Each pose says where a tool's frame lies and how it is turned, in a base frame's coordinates. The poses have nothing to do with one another.
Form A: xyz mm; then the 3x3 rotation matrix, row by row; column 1 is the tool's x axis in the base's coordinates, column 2 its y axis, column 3 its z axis. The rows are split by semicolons.
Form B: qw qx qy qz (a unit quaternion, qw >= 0); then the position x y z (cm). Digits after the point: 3 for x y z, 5 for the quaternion. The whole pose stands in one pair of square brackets.
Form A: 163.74 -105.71 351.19; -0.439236 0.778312 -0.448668; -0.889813 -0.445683 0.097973; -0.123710 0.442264 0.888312
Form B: [0.50085 0.17185 -0.16220 -0.83265 16.374 -10.571 35.119]
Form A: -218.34 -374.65 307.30; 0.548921 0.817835 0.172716; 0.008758 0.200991 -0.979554; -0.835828 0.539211 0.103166
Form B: [0.68064 0.55785 0.37044 -0.29718 -21.834 -37.465 30.730]
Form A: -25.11 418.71 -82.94; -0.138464 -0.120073 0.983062; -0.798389 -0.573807 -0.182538; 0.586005 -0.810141 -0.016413
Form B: [0.26044 -0.60244 0.38114 -0.65113 -2.511 41.871 -8.294]
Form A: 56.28 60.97 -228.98; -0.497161 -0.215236 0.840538; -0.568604 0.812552 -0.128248; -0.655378 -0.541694 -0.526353
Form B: [0.44414 -0.23272 0.84203 -0.19891 5.628 6.097 -22.898]
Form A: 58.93 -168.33 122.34; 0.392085 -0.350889 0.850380; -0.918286 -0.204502 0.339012; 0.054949 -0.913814 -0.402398
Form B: [0.44305 -0.70693 0.44883 -0.32016 5.893 -16.833 12.234]
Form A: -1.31 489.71 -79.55; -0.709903 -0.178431 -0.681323; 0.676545 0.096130 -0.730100; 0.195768 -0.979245 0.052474
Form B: [0.33117 -0.18808 -0.66211 0.64542 -0.131 48.971 -7.955]
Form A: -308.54 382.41 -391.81; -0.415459 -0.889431 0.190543; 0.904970 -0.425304 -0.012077; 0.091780 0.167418 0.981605
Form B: [0.53405 0.08403 0.04623 0.84000 -30.854 38.241 -39.181]
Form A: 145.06 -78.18 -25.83; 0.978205 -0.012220 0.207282; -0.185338 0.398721 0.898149; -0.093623 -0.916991 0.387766
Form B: [0.83137 -0.54583 0.09048 -0.05206 14.506 -7.818 -2.583]
